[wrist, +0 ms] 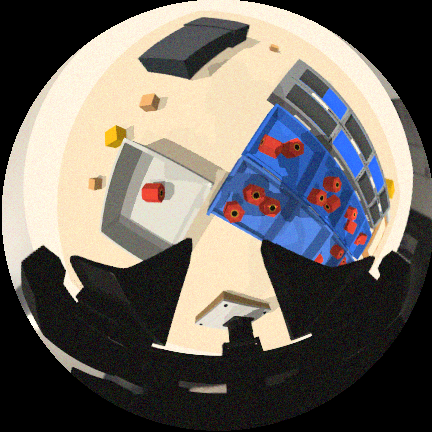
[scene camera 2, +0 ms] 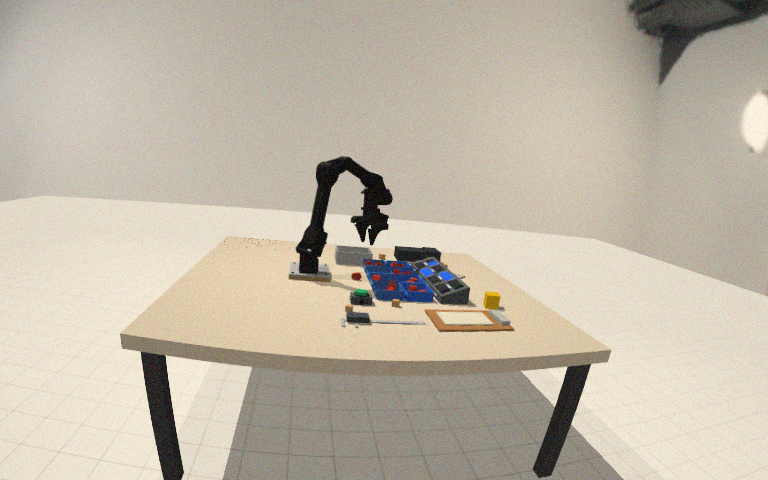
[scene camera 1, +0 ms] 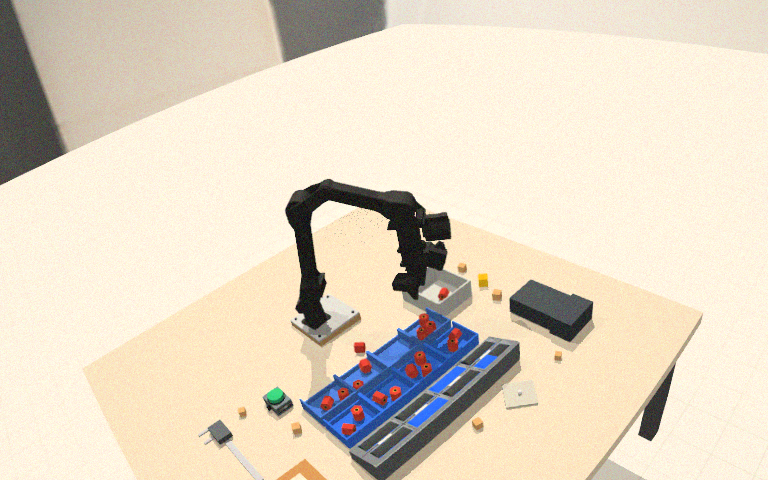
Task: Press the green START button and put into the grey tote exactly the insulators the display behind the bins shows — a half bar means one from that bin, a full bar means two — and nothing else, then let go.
Scene:
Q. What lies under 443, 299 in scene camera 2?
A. A display.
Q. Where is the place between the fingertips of my gripper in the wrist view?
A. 226, 244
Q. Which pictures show my gripper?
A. The wrist view, scene camera 2 and scene camera 1: all of them.

